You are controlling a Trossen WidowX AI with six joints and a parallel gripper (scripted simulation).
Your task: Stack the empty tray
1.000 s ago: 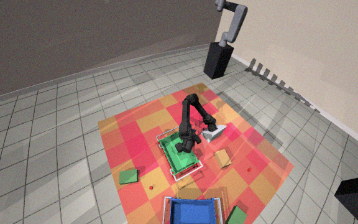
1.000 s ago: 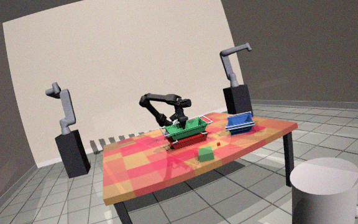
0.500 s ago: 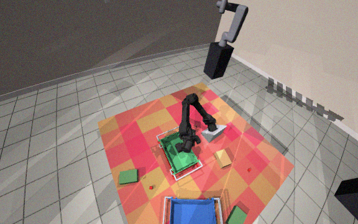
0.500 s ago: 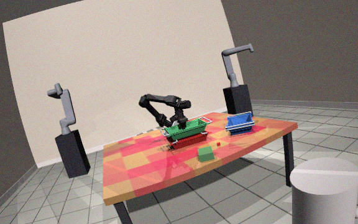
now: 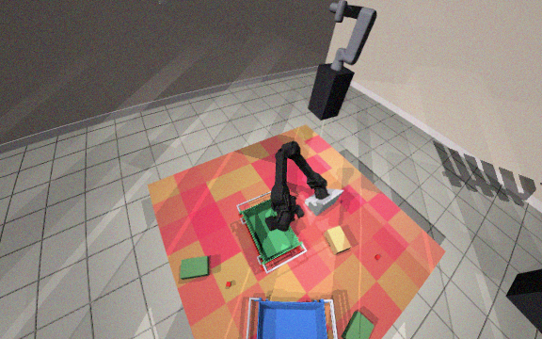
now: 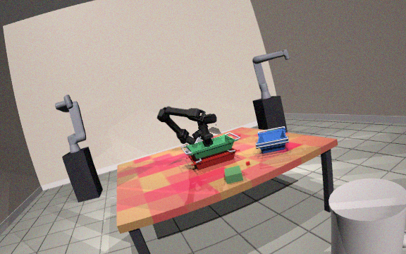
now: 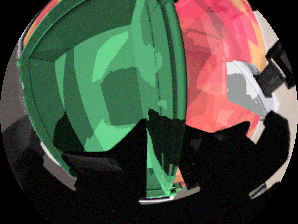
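The green tray is 8 cm ahead of my gripper tip and 3 cm above it. Round my gripper tip: tan block: 23 cm behind, 19 cm to the left, 5 cm below.
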